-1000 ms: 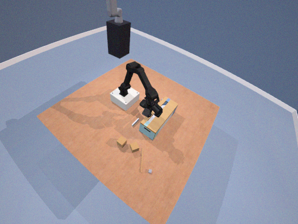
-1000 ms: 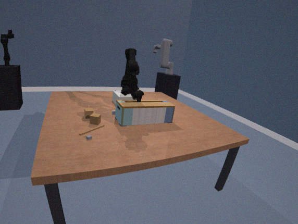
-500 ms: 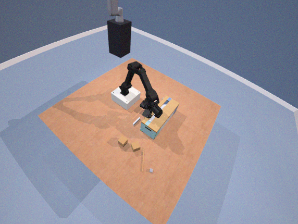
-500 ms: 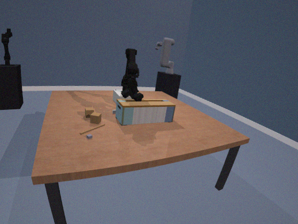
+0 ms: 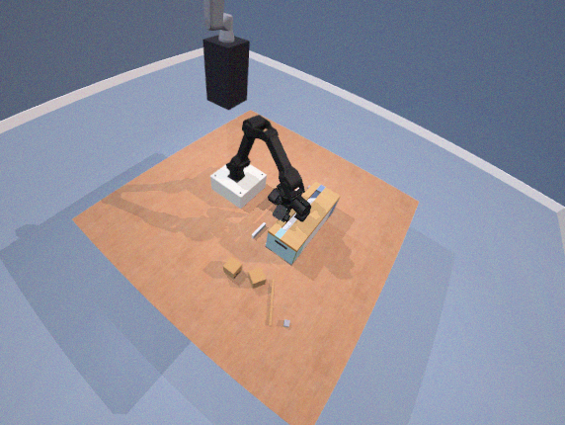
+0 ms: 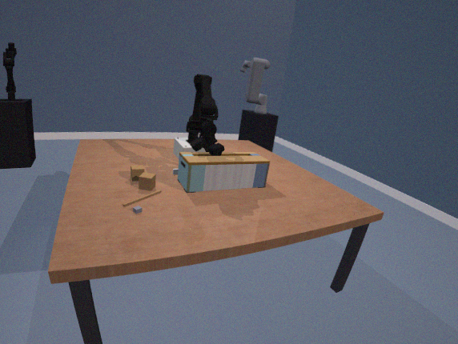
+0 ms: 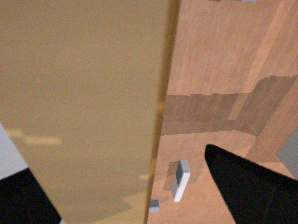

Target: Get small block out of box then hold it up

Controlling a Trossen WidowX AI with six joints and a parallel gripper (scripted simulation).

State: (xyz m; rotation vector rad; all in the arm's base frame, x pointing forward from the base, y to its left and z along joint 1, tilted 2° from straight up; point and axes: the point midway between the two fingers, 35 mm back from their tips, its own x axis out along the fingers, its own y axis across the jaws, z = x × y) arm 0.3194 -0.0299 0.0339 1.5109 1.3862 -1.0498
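My gripper tip is 5 cm short of the brown block and 2 cm to the right of it. Round my gripper tip: box 4 cm ahead, 2 cm to the left, 2 cm below; then thin wooden stick 15 cm ahead, 36 cm to the right, 8 cm below.
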